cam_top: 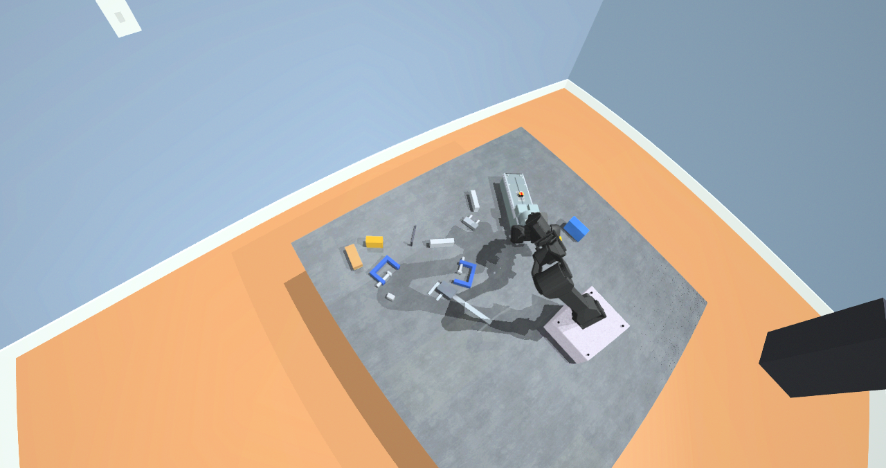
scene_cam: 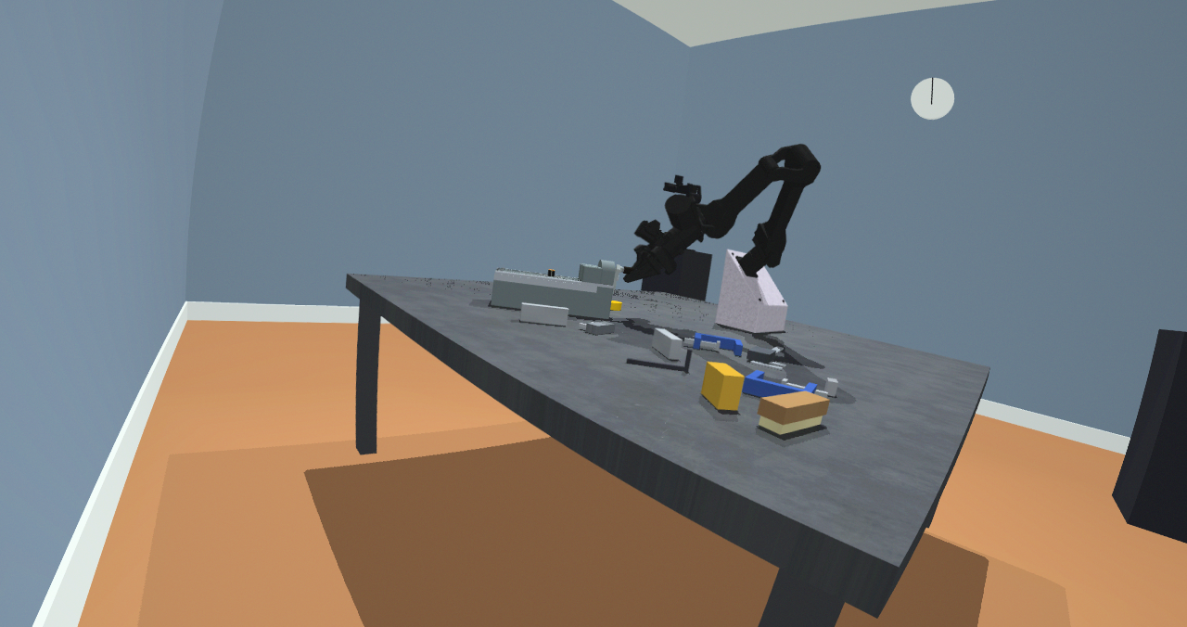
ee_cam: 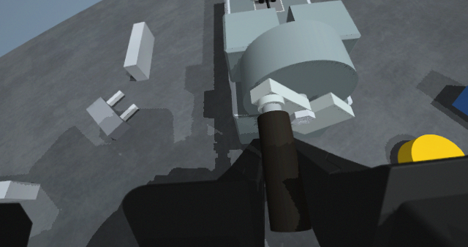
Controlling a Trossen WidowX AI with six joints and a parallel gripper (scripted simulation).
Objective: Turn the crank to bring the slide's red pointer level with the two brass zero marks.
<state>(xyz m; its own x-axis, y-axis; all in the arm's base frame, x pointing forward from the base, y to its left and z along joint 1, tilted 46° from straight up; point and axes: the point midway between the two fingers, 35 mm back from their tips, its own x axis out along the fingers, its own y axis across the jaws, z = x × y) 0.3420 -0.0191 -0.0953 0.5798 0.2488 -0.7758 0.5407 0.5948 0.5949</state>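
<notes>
Now: gripper tip 20 mm below the dark handle, 10 mm to the right of it and 10 mm past it. The rest, counted from my gripper tip: red pointer 130 mm ahead, 110 mm to the right; yellow round piece 130 mm to the right, 100 mm behind, 80 mm below; pronged grey block 170 mm ahead, 110 mm to the left, 80 mm below.
</notes>
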